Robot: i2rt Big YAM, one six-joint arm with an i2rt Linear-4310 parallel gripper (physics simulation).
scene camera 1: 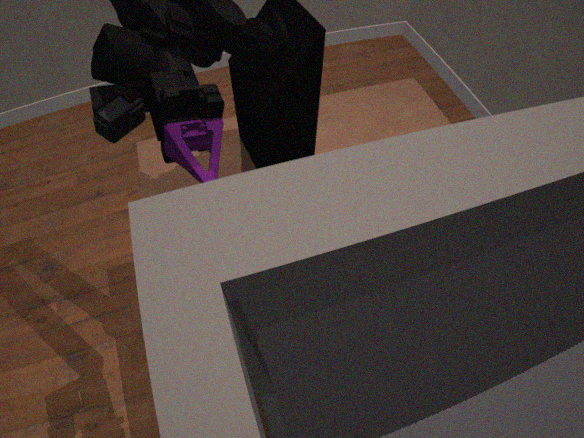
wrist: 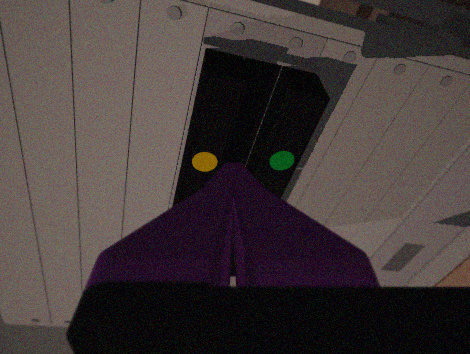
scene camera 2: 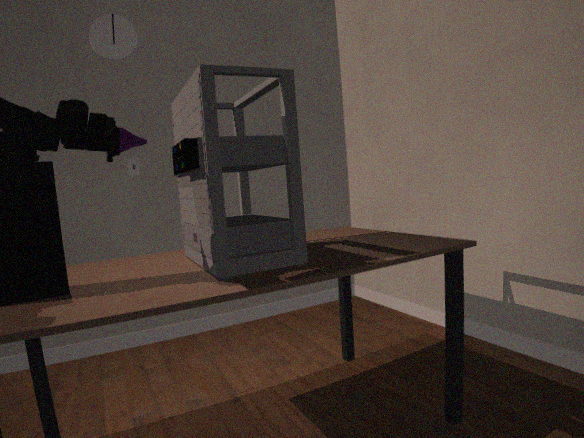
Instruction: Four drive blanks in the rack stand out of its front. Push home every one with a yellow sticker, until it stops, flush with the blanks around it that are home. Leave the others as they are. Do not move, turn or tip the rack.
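The grey rack stands upright on the table. Black drive blanks jut from its front at mid height. In the wrist view, the left black blank bears a yellow sticker, and the black blank to its right bears a green sticker. Both stickers also show small in scene camera 2, with a faint blue mark beside them. Whether all four jutting blanks show is unclear. My purple gripper is shut and empty, in front of the jutting blanks with a gap between. Its fingers hide their lower part.
Pale blanks flank the black ones and sit about flush. The black arm pedestal stands on the table in front of the rack. A round wall clock hangs behind.
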